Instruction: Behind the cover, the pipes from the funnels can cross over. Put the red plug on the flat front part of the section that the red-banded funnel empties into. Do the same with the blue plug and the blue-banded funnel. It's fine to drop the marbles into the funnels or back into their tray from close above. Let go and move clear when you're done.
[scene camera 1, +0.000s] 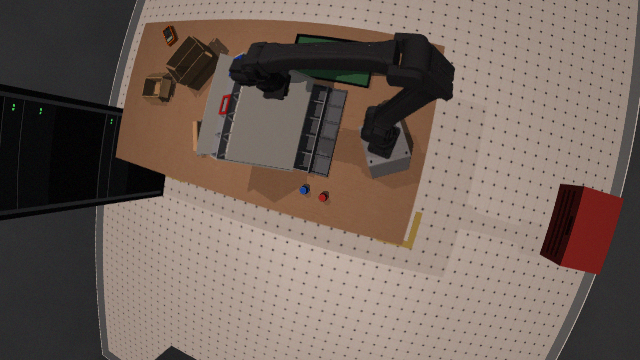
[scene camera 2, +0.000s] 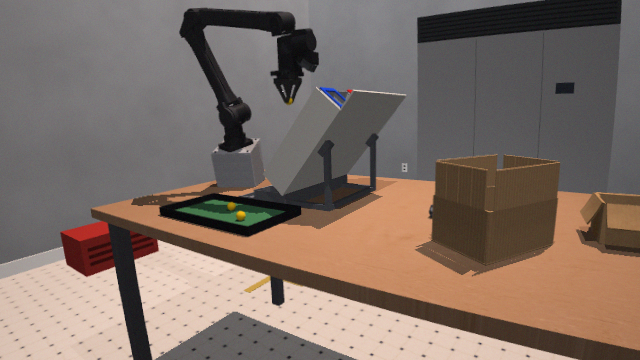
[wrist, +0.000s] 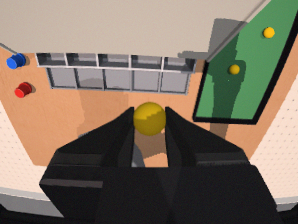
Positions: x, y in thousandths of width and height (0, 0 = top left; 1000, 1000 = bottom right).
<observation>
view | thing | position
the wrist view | my gripper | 502, 507
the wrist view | yellow marble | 502, 529
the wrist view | sloped grey cover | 609, 163
</observation>
